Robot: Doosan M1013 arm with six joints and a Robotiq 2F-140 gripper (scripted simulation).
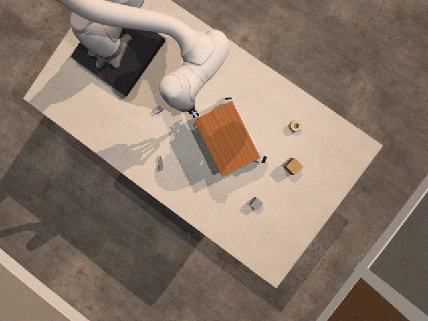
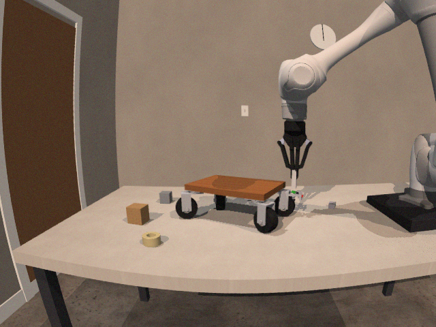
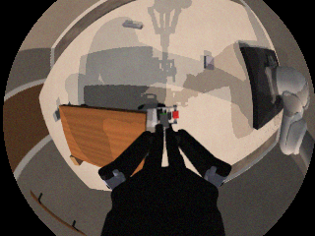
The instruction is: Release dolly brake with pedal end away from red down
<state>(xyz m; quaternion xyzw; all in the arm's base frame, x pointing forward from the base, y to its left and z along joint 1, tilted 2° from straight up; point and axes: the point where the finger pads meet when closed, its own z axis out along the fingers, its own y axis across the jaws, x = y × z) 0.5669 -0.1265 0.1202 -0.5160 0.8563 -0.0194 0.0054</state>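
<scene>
My gripper is now 6 cm above the brake pedal and 1 cm past it. Round my hand: grey bar (30 cm to the right, 13 cm below, 6 cm behind); then small grey block (20 cm behind, 13 cm below, 6 cm to the right); then yellowish ring (48 cm ahead, 17 cm to the left, 13 cm below).
</scene>
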